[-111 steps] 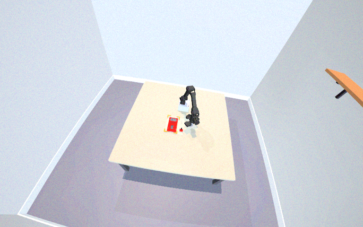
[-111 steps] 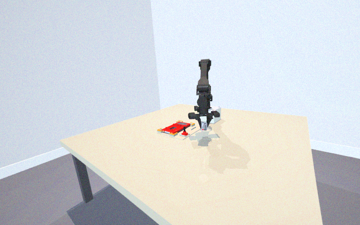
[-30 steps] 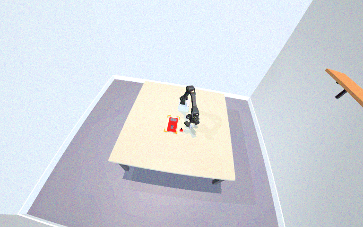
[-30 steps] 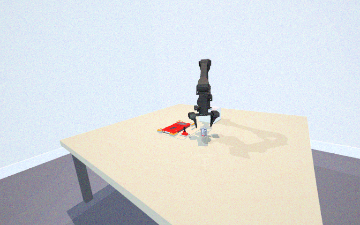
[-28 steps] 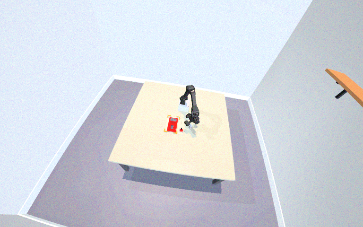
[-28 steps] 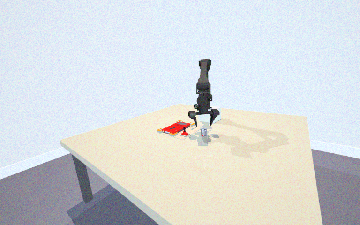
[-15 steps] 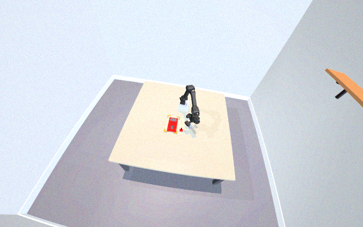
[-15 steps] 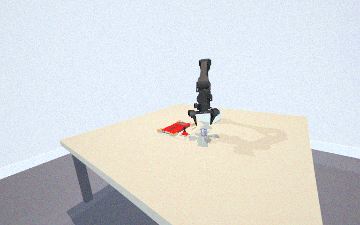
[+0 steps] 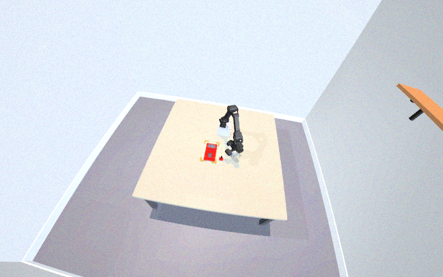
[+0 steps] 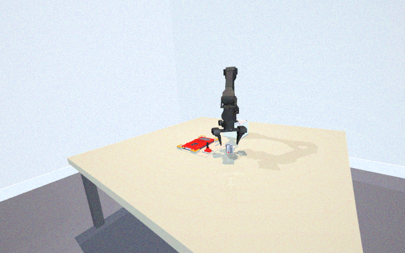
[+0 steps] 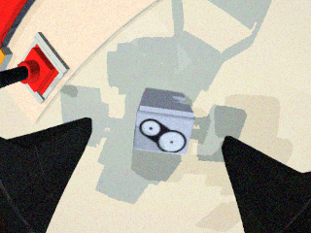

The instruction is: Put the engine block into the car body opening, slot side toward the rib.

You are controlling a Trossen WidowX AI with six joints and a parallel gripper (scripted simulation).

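Now: the engine block 10 mm behind my gripper tip and 20 mm below it.
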